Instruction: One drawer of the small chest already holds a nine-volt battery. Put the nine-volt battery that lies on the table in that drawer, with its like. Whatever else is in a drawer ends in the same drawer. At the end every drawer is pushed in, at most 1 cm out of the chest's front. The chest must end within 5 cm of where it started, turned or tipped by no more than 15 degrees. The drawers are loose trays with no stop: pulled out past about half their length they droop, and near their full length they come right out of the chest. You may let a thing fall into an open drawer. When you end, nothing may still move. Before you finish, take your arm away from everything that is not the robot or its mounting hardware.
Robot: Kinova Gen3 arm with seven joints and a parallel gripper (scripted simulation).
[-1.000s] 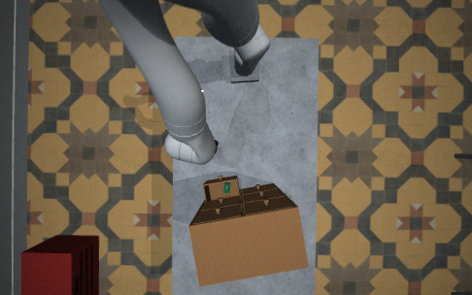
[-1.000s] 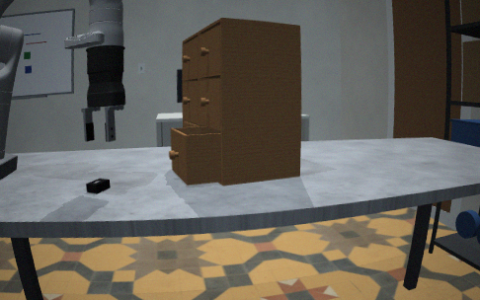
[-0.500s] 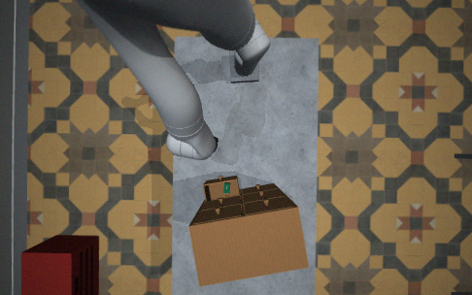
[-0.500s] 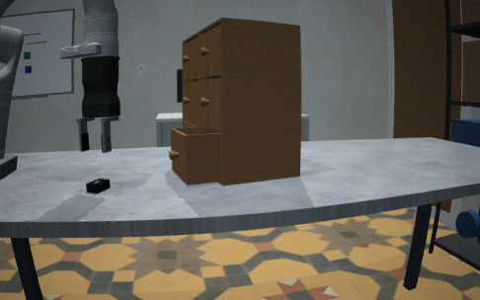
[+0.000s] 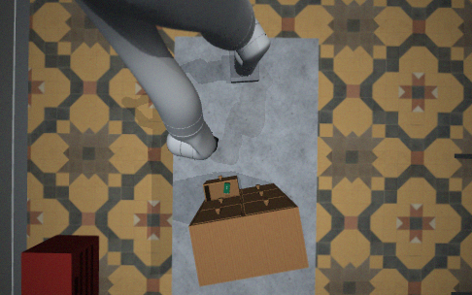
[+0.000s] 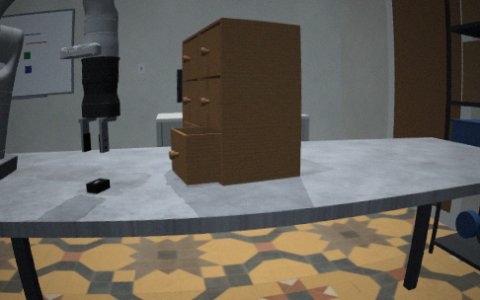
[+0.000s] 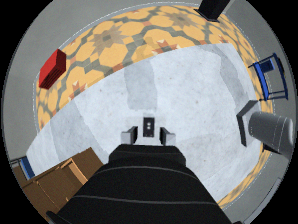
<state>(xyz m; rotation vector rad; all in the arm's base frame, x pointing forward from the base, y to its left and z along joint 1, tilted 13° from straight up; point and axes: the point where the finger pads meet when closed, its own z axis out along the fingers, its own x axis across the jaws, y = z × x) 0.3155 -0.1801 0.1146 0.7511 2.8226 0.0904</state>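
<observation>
Right now my hand is 9 cm above the black nine-volt battery and 1 cm to the right of it. Also, from my hand: green nine-volt battery (23 cm ahead, 8 cm below, 7 cm to the left).
</observation>
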